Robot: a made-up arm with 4 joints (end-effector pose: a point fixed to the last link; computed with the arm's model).
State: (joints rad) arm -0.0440 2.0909 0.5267 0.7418
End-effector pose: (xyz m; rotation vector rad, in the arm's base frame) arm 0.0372 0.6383 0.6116 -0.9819 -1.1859 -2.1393
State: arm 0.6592 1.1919 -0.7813 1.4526
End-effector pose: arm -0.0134 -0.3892 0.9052 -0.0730 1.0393 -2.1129
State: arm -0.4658 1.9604 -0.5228 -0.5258
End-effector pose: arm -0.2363 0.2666 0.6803 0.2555 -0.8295 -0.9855
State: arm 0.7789 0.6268 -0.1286 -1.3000
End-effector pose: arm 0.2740 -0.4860 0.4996 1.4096 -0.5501 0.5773
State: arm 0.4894 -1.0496 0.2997 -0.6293
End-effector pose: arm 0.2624 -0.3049 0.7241 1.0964 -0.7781 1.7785
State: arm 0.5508 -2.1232 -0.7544 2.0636
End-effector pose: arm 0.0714 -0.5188 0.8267 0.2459 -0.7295 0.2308
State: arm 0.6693 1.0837 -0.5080 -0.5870
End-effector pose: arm -0.0034 -0.5052 0.4216 1.3349 -0.1244 -0.6351
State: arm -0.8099 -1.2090 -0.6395 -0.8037
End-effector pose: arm 0.1784 0.7446 0.2842 0.0320 1.5425 1.5061
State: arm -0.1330 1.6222 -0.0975 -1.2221
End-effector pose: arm 0.0606 0.0107 0.8051 0.3346 -0.5501 -0.0789
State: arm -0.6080 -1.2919 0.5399 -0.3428
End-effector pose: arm 0.2162 0.4320 0.7558 0.5604 0.0401 2.0612
